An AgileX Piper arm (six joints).
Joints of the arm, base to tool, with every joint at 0 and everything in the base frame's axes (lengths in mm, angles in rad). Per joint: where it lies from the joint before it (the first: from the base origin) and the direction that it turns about. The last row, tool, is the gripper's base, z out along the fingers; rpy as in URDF.
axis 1: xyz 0 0 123 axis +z
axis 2: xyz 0 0 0 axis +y
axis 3: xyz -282.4 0 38.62 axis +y
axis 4: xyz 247.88 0 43.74 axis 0.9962 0 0.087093
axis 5: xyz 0 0 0 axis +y
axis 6: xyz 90.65 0 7.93 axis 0.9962 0 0.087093
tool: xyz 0 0 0 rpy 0 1.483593 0
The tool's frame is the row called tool.
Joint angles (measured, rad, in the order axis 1, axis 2, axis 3, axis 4, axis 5, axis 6), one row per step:
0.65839, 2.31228, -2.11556, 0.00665, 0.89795, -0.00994
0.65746, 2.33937, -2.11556, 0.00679, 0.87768, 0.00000
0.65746, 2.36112, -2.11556, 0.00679, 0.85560, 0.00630
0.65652, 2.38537, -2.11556, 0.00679, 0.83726, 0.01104
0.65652, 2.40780, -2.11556, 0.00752, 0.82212, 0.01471
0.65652, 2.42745, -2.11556, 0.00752, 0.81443, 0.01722
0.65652, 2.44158, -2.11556, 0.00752, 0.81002, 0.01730
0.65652, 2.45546, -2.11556, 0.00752, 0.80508, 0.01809
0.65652, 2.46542, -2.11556, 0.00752, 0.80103, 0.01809
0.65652, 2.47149, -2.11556, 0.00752, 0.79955, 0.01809
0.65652, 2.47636, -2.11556, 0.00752, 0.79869, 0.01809
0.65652, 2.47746, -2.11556, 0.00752, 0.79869, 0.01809
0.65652, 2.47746, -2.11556, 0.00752, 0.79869, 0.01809
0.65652, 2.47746, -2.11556, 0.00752, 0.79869, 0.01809
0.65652, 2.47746, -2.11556, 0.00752, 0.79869, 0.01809
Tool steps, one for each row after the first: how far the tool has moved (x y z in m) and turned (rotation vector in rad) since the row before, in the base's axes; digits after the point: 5 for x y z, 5 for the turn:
0.00353, 0.00212, -0.01315, 0.00007, 0.00874, -0.00950
0.00276, 0.00212, -0.01036, 0.00280, 0.00179, -0.00550
0.00278, 0.00151, -0.01194, -0.00167, 0.00621, -0.00509
0.00195, 0.00155, -0.01120, -0.00240, 0.00738, -0.00338
0.00123, 0.00094, -0.01012, -0.00630, 0.01026, -0.00221
0.00072, 0.00055, -0.00735, -0.00591, 0.00772, -0.00010
0.00066, 0.00051, -0.00721, -0.00516, 0.00732, -0.00072
0.00046, 0.00035, -0.00516, -0.00361, 0.00468, -0.00003
0.00020, 0.00015, -0.00319, -0.00280, 0.00363, -0.00001
0.00013, 0.00010, -0.00258, -0.00245, 0.00318, -0.00001
0.00001, 0.00001, -0.00059, -0.00067, 0.00087, 0.00000
0.00000, 0.00000, 0.00000, 0.00000, 0.00000, 0.00000
0.00000, 0.00000, 0.00000, 0.00000, 0.00000, 0.00000
0.00000, 0.00000, 0.00000, 0.00000, 0.00000, 0.00000

